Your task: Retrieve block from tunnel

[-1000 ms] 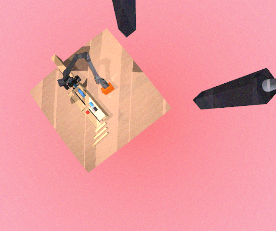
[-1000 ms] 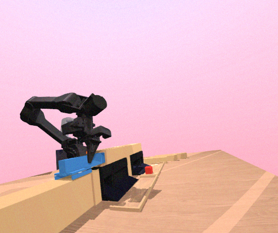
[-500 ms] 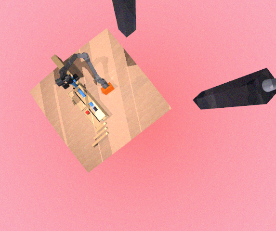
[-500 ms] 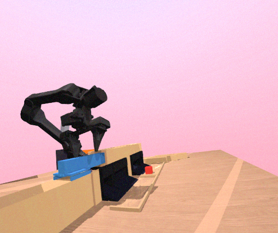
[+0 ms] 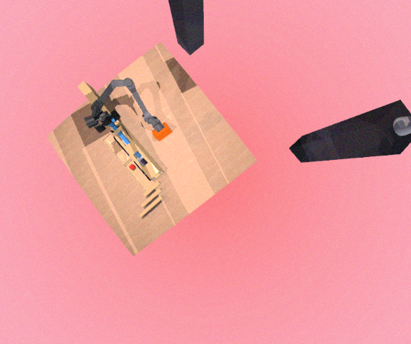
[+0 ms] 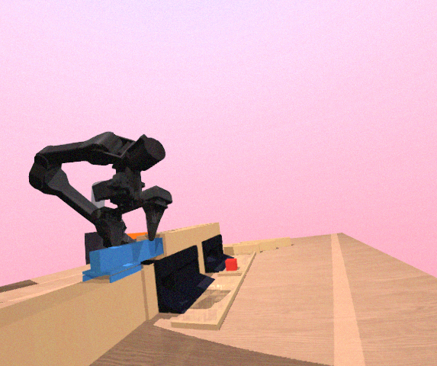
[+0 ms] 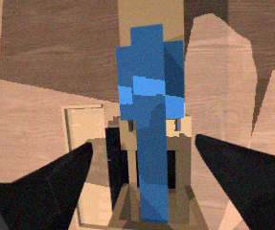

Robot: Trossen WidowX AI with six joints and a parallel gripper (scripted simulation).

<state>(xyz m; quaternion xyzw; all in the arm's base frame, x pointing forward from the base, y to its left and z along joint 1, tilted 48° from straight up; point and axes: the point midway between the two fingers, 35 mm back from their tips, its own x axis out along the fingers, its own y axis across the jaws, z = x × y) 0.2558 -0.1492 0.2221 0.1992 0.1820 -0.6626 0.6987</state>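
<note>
Right now the tan covered tunnel is 20 mm ahead of my gripper tip, 50 mm to the left of it and 70 mm below it. Round my gripper tip: red block: 120 mm ahead, 320 mm to the left, 120 mm below.
</note>
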